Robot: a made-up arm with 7 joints.
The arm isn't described. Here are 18 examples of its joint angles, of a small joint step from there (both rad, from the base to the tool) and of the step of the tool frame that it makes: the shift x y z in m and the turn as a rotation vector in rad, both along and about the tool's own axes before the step.
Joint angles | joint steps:
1: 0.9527 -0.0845 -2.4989 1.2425 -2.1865 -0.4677 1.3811 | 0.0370 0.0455 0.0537 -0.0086 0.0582 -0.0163 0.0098
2: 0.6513 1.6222 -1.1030 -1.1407 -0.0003 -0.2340 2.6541 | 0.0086 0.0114 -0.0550 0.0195 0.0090 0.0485 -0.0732
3: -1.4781 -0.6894 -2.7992 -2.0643 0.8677 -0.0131 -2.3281 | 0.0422 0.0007 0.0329 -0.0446 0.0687 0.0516 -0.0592
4: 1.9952 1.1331 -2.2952 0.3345 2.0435 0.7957 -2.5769 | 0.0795 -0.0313 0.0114 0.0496 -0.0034 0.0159 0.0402
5: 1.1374 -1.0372 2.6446 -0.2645 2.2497 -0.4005 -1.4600 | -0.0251 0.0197 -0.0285 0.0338 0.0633 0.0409 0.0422
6: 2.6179 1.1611 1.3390 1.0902 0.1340 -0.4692 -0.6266 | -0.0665 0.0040 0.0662 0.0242 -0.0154 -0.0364 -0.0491
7: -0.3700 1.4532 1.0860 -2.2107 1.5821 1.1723 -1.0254 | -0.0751 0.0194 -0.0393 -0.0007 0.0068 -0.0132 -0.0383
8: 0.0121 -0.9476 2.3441 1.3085 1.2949 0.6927 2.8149 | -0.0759 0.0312 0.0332 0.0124 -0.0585 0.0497 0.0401
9: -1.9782 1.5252 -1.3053 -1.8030 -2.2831 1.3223 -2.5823 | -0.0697 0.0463 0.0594 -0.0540 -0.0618 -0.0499 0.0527
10: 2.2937 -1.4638 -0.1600 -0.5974 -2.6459 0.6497 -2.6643 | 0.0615 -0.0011 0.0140 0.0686 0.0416 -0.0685 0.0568
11: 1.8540 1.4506 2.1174 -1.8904 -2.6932 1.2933 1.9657 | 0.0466 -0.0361 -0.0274 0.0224 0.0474 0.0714 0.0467
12: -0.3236 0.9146 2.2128 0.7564 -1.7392 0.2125 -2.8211 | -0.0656 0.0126 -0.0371 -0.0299 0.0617 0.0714 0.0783
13: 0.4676 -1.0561 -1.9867 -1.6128 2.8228 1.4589 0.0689 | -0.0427 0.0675 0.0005 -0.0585 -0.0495 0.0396 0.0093
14: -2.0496 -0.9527 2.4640 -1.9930 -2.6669 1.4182 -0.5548 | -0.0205 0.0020 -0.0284 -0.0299 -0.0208 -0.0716 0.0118
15: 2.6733 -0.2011 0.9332 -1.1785 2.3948 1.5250 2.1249 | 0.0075 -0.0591 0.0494 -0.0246 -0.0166 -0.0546 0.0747
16: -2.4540 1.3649 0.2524 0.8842 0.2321 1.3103 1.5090 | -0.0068 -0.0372 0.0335 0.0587 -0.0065 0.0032 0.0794
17: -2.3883 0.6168 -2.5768 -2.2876 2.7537 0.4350 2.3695 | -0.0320 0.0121 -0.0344 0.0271 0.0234 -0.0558 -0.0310
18: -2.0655 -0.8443 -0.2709 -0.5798 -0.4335 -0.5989 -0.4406 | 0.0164 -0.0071 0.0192 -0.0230 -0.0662 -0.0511 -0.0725
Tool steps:
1: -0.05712 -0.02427 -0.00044 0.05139 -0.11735 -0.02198
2: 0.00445 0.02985 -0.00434 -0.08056 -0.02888 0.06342
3: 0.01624 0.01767 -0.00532 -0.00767 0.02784 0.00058
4: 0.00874 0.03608 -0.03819 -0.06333 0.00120 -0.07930
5: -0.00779 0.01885 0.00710 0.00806 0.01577 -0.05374
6: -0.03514 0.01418 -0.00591 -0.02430 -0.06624 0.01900
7: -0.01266 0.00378 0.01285 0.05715 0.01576 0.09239
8: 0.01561 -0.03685 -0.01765 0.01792 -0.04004 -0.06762
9: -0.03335 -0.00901 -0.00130 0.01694 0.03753 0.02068
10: -0.02196 0.06299 -0.00915 -0.12982 0.04758 -0.02526
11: -0.00317 0.01742 -0.02822 -0.01845 0.06209 -0.04103
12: -0.00614 -0.05625 -0.00733 0.11087 -0.08532 -0.08791
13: -0.01232 0.01014 0.05963 -0.01046 0.15755 0.01353
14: 0.00909 0.01394 0.00204 -0.05901 -0.04835 -0.05517
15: 0.02376 -0.00398 0.02853 -0.00065 0.06360 -0.01173
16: 0.01642 0.01378 -0.00272 -0.02960 0.01621 -0.06079
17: -0.01347 -0.02166 0.00063 0.05192 0.04528 -0.05747
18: -0.00002 0.01812 0.00215 -0.02996 -0.05463 0.13386
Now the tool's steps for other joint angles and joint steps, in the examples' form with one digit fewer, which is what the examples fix.
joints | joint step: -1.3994 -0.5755 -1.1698 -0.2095 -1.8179 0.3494 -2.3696 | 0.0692 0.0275 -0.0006 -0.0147 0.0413 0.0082 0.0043
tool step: -0.0134 0.0292 -0.0082 -0.0424 -0.0460 -0.0881
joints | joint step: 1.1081 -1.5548 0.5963 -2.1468 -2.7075 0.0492 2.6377 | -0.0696 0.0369 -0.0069 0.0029 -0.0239 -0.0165 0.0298
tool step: 0.0115 -0.0113 -0.0229 -0.0002 0.0878 -0.0404
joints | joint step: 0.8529 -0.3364 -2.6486 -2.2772 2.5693 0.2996 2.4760 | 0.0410 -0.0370 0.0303 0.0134 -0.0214 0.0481 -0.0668
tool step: 0.0173 -0.0008 -0.0210 0.0231 0.0105 0.1369
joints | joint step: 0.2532 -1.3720 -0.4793 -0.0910 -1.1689 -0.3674 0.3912 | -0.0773 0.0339 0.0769 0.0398 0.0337 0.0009 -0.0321
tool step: -0.0382 -0.0586 0.0138 0.0448 -0.0415 -0.0849
